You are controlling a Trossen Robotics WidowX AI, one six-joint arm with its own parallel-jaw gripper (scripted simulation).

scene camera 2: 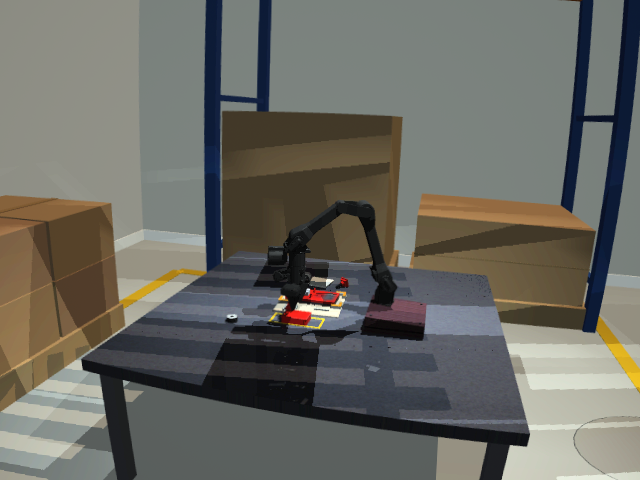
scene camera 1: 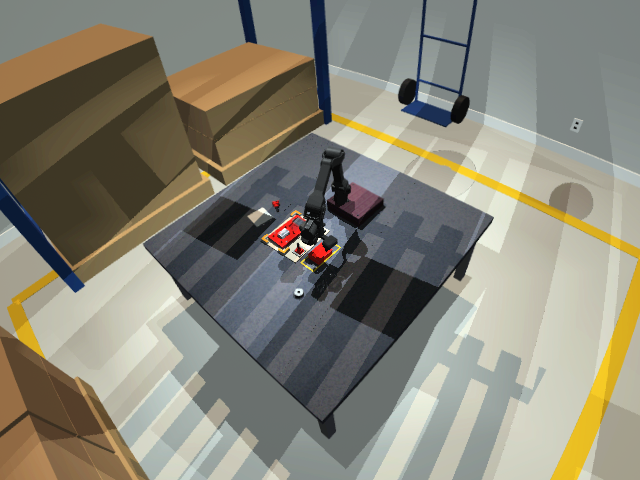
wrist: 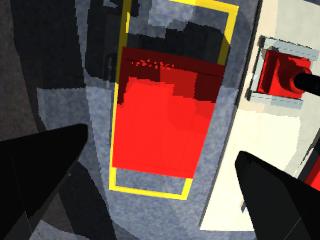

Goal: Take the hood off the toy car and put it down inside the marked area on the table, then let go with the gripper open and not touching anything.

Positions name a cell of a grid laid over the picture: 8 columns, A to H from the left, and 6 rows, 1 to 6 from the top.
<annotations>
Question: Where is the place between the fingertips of my gripper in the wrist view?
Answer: E4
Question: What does my gripper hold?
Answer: Nothing.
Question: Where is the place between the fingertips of my gripper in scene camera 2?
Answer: D4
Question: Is my gripper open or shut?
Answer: Open.
</annotations>
